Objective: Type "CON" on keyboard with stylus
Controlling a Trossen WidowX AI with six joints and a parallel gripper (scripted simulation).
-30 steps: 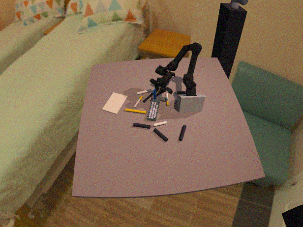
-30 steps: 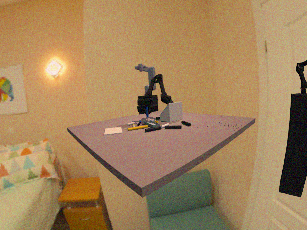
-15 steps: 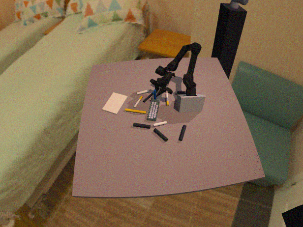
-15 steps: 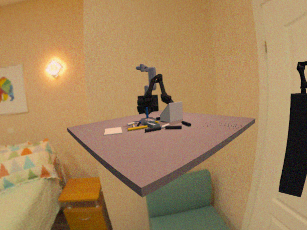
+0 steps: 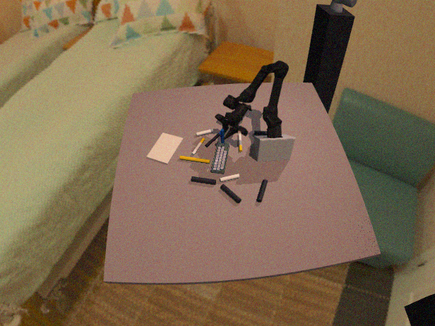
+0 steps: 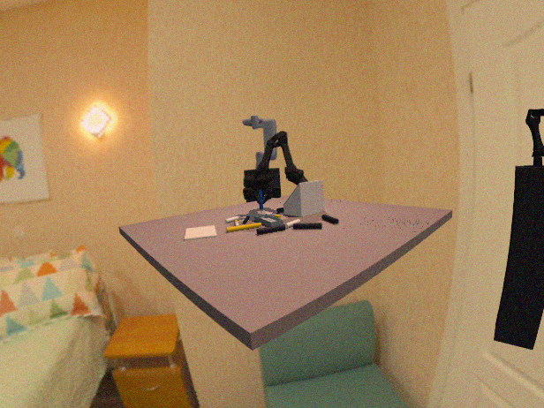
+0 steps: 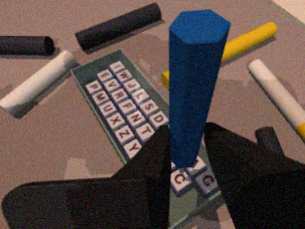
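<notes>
My gripper tip is now 16 cm short of the yellow marker, 5 cm to the right of it and 8 cm above it. The rest, counted from my gripper tip: blue stylus 2 cm below; white card 31 cm ahead, 7 cm to the right, 9 cm below.
</notes>
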